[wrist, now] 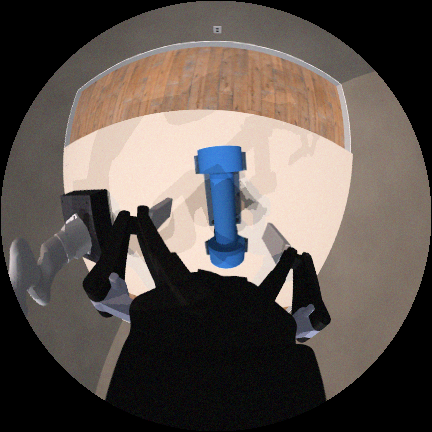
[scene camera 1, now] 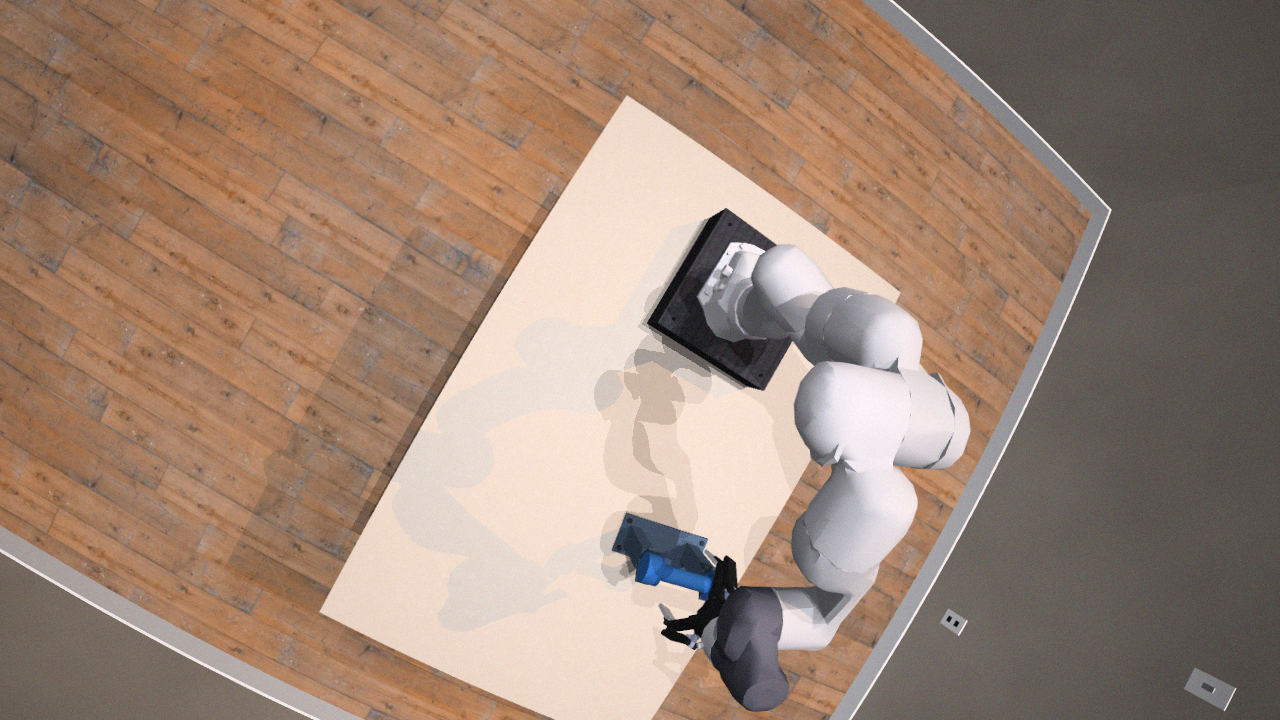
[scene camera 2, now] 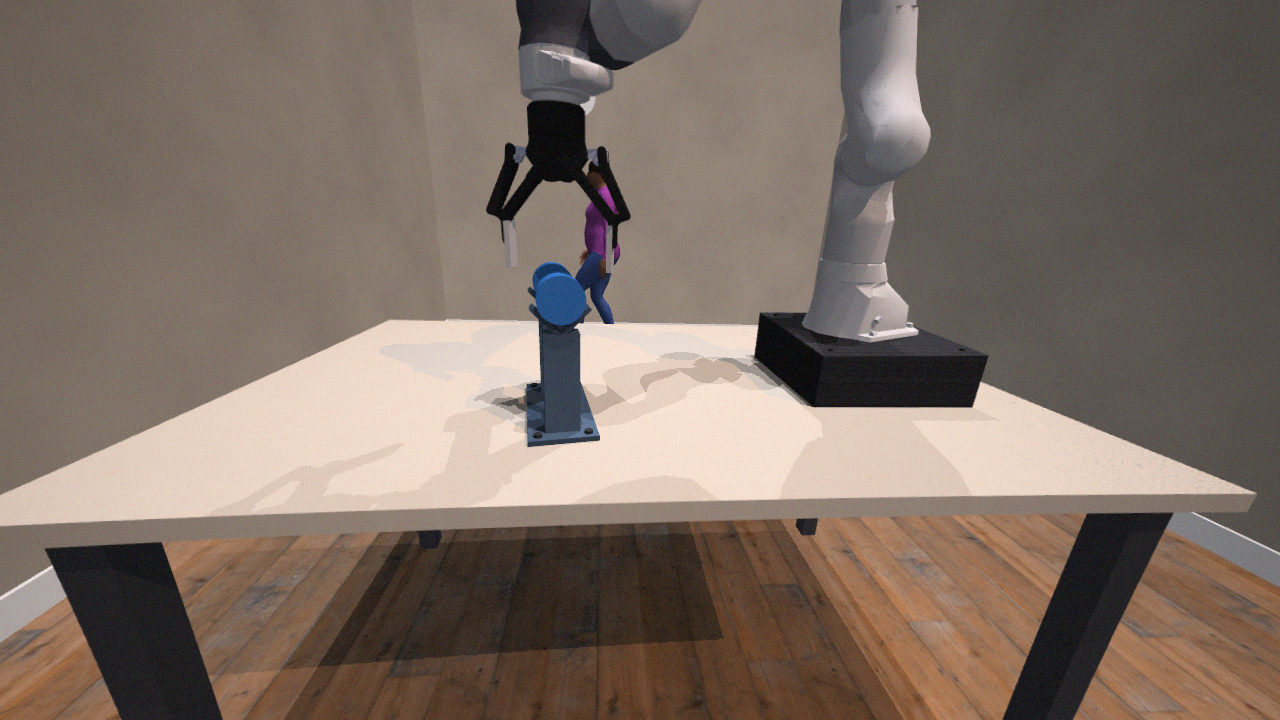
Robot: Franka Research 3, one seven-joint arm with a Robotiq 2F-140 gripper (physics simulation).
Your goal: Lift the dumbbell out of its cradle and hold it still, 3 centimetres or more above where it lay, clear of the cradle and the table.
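The blue dumbbell (scene camera 1: 651, 568) (scene camera 2: 561, 300) (wrist: 224, 200) lies level, a head at each end, on the raised supports of its grey-blue cradle (scene camera 1: 662, 535) (scene camera 2: 562, 385). In the wrist view its handle runs up and down the picture, with the near head close to my gripper body. My gripper (scene camera 1: 688, 586) (scene camera 2: 560, 257) (wrist: 218, 218) is wide open, its fingers pointing down, with nothing between the pads. In the second scene view the fingertips hang to either side of the dumbbell's line, at about the height of its top or above. In the first scene view the gripper partly hides the dumbbell's right end.
The cradle stands on the pale table (scene camera 1: 572, 214) (scene camera 2: 716, 514) (wrist: 300, 150), near one edge. My arm's black mounting block (scene camera 1: 677, 313) (scene camera 2: 877, 380) (wrist: 102, 215) stands on the same table. A person (scene camera 2: 597, 223) in a purple top stands beyond the table.
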